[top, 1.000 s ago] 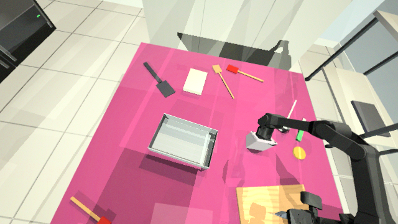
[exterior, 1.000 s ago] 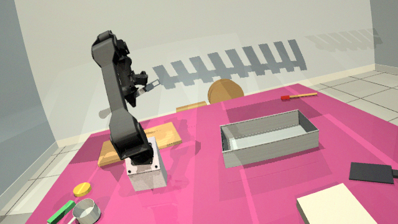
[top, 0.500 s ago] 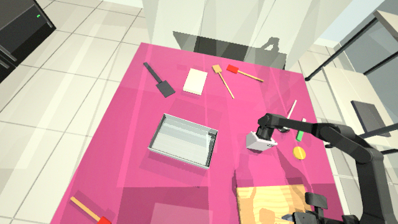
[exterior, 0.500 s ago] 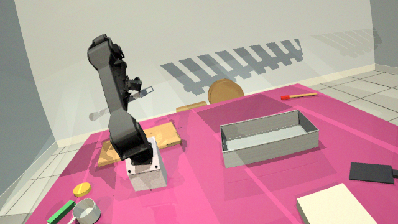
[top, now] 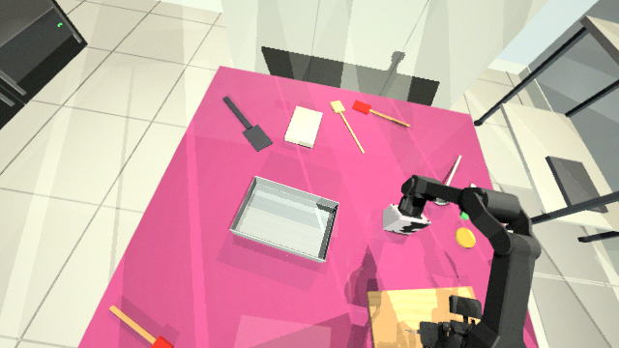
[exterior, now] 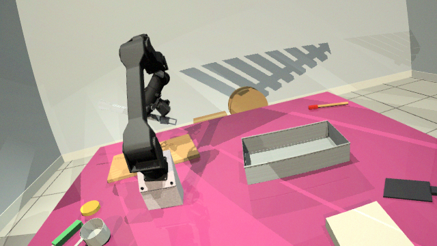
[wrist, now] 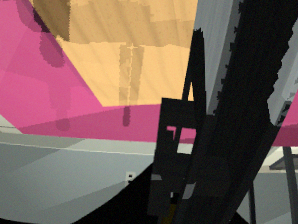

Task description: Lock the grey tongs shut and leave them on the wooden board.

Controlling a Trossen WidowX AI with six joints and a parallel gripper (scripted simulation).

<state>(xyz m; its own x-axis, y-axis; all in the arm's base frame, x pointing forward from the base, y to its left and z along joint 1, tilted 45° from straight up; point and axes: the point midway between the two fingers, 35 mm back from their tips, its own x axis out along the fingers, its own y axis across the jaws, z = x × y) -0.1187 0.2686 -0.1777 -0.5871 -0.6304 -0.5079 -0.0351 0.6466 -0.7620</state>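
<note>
My gripper tip is 1 cm short of the wooden board, 1 cm to the right of it and 14 cm above it. The rest, counted from my gripper tip: yellow disc: 13 cm behind, 32 cm to the right, 14 cm below; then beige block: 56 cm ahead, 62 cm to the right, 14 cm below; then grey roasting tin: 51 cm ahead, 21 cm to the right, 12 cm below.
</note>
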